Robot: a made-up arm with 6 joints.
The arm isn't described. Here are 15 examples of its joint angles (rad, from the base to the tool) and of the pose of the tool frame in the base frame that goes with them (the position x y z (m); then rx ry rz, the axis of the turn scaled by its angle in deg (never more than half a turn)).
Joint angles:
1: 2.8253 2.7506 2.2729 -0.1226 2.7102 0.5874
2: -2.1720 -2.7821 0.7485 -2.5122 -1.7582 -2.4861
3: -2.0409 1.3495 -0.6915 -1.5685 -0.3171 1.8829
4: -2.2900 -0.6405 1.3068 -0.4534 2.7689 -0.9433
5: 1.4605 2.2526 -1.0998 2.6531 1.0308 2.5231
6: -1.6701 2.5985 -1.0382 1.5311 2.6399 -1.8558
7: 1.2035 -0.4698 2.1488 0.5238 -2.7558 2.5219
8: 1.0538 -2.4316 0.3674 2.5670 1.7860 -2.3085
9: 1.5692 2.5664 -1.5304 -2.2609 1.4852 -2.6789
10: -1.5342 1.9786 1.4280 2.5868 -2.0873 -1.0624
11: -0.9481 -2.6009 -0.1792 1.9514 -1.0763 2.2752
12: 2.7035 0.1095 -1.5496 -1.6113 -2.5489 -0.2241
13: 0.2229 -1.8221 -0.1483 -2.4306 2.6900 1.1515
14: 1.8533 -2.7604 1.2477 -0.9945 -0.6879 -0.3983
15: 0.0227 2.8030 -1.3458 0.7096 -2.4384 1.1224
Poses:
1: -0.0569 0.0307 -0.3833 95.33 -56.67 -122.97
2: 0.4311 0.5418 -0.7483 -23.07 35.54 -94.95
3: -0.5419 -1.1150 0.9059 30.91 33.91 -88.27
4: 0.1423 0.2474 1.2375 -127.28 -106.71 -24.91
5: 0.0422 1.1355 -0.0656 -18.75 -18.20 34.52
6: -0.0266 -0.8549 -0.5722 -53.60 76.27 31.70
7: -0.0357 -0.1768 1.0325 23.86 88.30 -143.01
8: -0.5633 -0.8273 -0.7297 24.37 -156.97 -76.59
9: 0.0768 0.8204 -0.2165 66.84 6.20 121.19
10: -0.0287 -0.7305 -0.4275 -49.06 -9.44 55.05
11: -0.5087 0.5249 -0.9430 69.47 -89.62 -42.97
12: 0.2055 -0.1207 1.2640 81.82 -62.00 -65.30
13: -1.2056 -0.3661 -0.1931 -108.64 31.94 -115.66
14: 0.1836 -0.8579 -0.6150 105.36 -21.98 -8.20
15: 0.6063 -0.0512 -0.6145 5.54 -67.93 42.42
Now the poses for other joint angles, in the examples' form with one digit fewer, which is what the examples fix.
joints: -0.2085 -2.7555 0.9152 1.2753 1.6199 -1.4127
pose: -0.792 0.247 -0.671 -60.7 -56.7 -89.9
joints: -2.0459 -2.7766 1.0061 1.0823 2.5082 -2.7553
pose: 0.362 0.580 -0.606 63.8 -17.2 41.5
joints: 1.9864 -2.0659 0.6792 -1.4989 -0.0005 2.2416
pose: 0.547 -1.286 -0.115 61.0 -85.2 123.4
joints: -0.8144 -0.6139 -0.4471 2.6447 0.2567 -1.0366
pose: -0.732 0.738 1.295 -72.6 -20.2 35.1
